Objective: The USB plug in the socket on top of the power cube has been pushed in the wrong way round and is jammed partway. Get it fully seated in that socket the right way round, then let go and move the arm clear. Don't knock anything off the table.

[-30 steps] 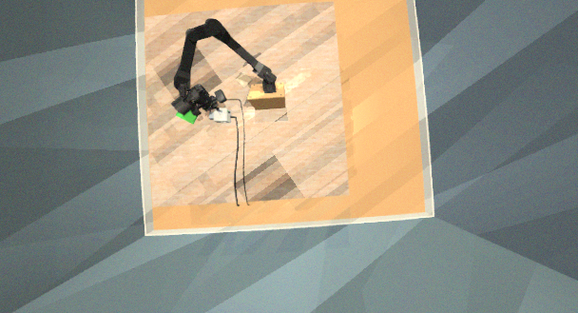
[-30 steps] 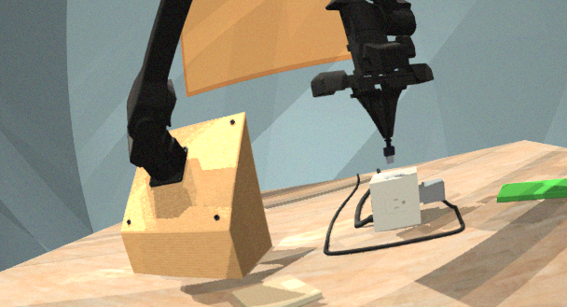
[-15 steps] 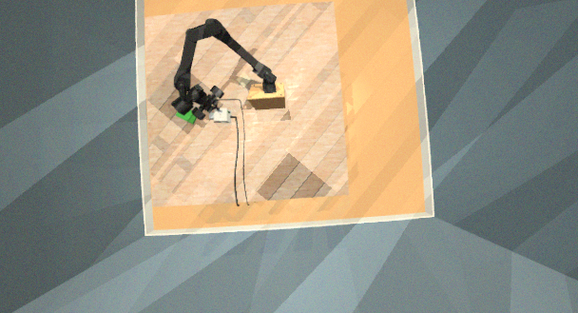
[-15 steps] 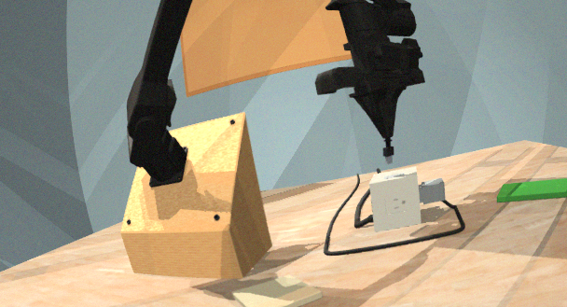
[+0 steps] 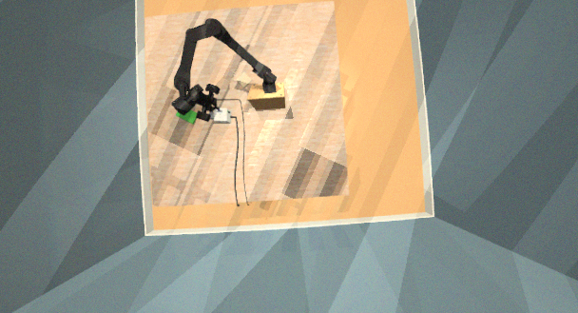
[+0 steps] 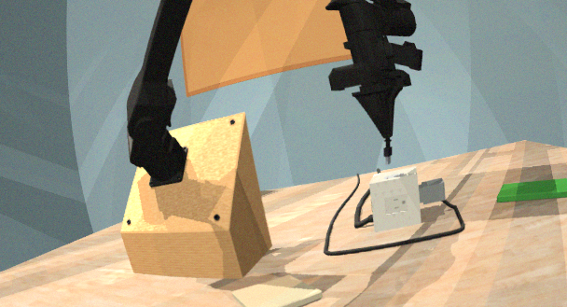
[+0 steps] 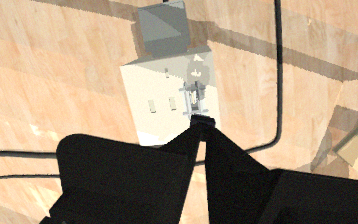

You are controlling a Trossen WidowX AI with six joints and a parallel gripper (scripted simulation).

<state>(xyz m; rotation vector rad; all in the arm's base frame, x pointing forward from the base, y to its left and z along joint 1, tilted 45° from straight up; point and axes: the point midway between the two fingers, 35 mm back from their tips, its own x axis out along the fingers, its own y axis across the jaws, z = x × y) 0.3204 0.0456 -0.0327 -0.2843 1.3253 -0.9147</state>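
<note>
My gripper tip is 1 cm above the black USB plug. From my gripper tip the other things lie so: green flat block (25 cm ahead, 2 cm to the right, 13 cm below); pale tile (14 cm behind, 21 cm to the right, 13 cm below).
</note>
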